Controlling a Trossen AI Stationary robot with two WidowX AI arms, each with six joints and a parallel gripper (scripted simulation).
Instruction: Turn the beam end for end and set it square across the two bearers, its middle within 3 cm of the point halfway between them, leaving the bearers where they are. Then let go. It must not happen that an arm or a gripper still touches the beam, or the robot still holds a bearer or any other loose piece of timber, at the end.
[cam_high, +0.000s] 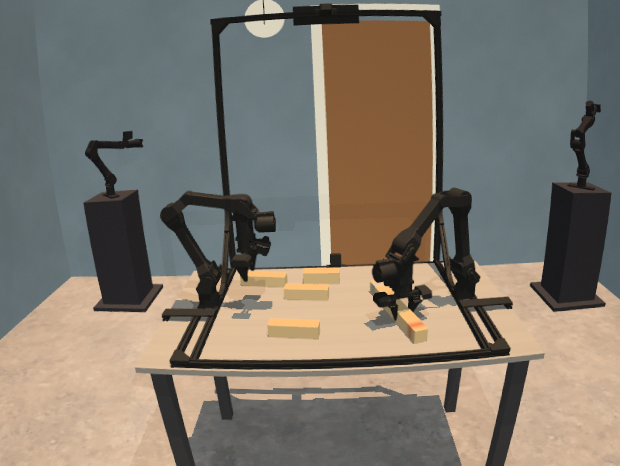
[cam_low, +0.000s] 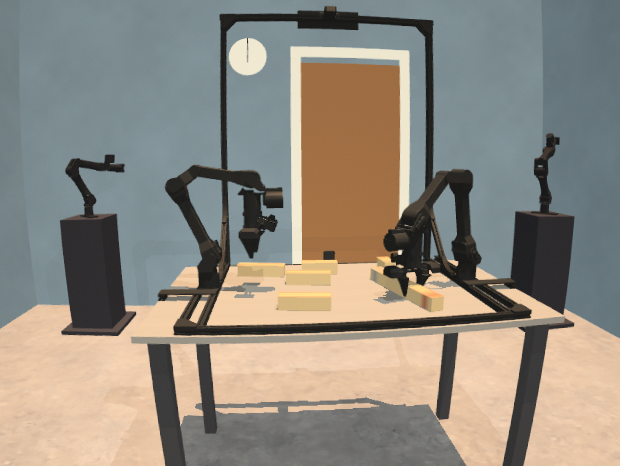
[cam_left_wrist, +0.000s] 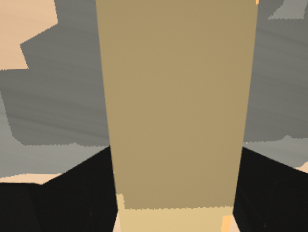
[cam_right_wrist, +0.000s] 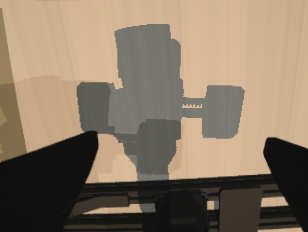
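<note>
The beam is 5 cm behind my left hand, 2 cm below it and 1 cm to the right of it.
</note>
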